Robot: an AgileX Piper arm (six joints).
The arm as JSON. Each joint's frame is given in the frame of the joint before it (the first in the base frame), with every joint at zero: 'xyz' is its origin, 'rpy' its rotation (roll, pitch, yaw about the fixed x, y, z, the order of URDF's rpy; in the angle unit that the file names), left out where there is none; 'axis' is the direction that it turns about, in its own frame. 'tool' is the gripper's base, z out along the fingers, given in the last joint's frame.
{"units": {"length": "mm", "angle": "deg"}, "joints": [
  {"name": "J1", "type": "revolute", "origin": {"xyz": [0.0, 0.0, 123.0]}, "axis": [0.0, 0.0, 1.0]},
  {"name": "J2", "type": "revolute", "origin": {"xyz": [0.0, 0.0, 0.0]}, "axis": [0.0, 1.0, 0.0]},
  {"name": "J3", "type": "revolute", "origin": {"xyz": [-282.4, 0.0, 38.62]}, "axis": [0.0, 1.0, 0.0]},
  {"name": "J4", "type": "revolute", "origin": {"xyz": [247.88, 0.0, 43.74]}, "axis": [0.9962, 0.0, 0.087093]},
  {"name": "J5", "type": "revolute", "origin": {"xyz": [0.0, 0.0, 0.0]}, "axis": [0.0, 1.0, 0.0]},
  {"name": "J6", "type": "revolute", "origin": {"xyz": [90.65, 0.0, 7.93]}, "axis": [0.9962, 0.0, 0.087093]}
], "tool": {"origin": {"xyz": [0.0, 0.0, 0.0], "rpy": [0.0, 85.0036, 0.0]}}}
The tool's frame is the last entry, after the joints.
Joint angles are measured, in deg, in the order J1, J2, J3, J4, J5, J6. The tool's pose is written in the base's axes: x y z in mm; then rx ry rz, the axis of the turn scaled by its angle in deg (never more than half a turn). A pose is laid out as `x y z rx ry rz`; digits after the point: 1 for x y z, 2 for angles.
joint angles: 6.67 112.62 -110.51 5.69 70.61 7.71
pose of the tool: 424.2 58.2 319.6 2.59 158.19 11.77
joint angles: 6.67 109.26 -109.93 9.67 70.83 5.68
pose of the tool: 410.6 62.5 342.1 0.24 155.53 16.98
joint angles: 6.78 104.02 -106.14 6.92 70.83 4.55
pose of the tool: 388.2 56.6 359.5 -1.99 154.03 13.02
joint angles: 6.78 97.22 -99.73 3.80 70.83 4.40
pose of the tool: 357.2 48.2 371.7 -2.66 153.57 8.73
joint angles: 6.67 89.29 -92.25 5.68 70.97 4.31
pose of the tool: 318.5 45.8 381.7 -2.40 153.30 11.27
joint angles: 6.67 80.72 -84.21 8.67 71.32 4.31
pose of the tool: 275.3 45.3 386.7 -2.09 153.10 15.38
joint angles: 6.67 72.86 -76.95 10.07 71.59 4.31
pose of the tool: 236.2 42.8 386.1 -2.02 152.73 17.32
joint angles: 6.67 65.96 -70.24 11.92 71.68 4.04
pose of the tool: 202.5 41.6 380.0 -2.21 152.52 19.77
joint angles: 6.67 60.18 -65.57 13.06 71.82 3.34
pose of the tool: 175.4 40.2 376.3 -3.18 151.40 21.14
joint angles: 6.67 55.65 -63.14 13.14 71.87 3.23
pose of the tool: 155.1 37.9 377.5 -3.61 149.32 21.28
